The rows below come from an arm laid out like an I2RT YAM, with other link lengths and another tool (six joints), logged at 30 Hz.
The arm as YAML. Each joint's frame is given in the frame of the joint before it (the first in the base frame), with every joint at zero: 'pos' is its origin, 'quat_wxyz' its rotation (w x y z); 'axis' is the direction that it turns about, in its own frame. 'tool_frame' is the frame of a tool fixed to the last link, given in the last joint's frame.
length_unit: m
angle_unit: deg
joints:
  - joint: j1
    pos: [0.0, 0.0, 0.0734]
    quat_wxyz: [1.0, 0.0, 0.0, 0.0]
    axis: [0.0, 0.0, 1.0]
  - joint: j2
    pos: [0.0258, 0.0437, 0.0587]
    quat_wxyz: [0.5, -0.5, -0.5, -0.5]
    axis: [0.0, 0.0, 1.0]
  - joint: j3
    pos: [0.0, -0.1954, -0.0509]
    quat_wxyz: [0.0, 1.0, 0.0, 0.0]
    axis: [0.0, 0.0, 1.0]
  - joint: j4
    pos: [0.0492, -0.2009, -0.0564]
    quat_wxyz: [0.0, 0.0, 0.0, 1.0]
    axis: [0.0, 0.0, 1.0]
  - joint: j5
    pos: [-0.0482, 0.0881, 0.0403]
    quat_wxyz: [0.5, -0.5, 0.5, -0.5]
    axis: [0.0, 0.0, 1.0]
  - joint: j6
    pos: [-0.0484, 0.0, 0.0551]
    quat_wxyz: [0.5, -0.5, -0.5, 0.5]
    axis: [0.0, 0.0, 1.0]
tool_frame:
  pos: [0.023, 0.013, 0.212]
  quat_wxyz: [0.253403, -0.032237, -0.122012, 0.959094]
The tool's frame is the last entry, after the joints.
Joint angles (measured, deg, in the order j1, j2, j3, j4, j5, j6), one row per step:
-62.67, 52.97, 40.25, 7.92, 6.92, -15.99
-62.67, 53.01, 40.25, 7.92, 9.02, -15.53
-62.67, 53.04, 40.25, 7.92, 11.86, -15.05
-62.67, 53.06, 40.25, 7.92, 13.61, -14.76
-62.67, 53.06, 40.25, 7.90, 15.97, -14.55
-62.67, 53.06, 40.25, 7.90, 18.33, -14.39
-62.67, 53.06, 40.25, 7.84, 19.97, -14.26
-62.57, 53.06, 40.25, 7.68, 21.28, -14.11
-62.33, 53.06, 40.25, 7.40, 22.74, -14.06
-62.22, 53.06, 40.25, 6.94, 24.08, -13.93
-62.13, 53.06, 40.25, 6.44, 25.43, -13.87
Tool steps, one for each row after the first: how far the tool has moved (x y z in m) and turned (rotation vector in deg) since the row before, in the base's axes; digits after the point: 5 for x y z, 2 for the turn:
-0.00869, -0.00416, -0.00007, 0.11, -0.26, -2.13
-0.01199, -0.00506, 0.00008, 0.05, -0.23, -2.87
-0.00750, -0.00282, 0.00006, 0.02, -0.14, -1.77
-0.01026, -0.00336, 0.00012, -0.03, -0.02, -2.37
-0.01038, -0.00295, 0.00026, -0.06, 0.02, -2.36
-0.00730, -0.00177, -0.00015, 0.01, 0.02, -1.64
-0.00514, -0.00094, -0.00074, 0.11, 0.03, -1.22
-0.00481, -0.00053, -0.00145, 0.19, 0.20, -1.22
-0.00533, -0.00055, -0.00245, 0.36, 0.20, -1.24
-0.00556, -0.00044, -0.00267, 0.38, 0.30, -1.26

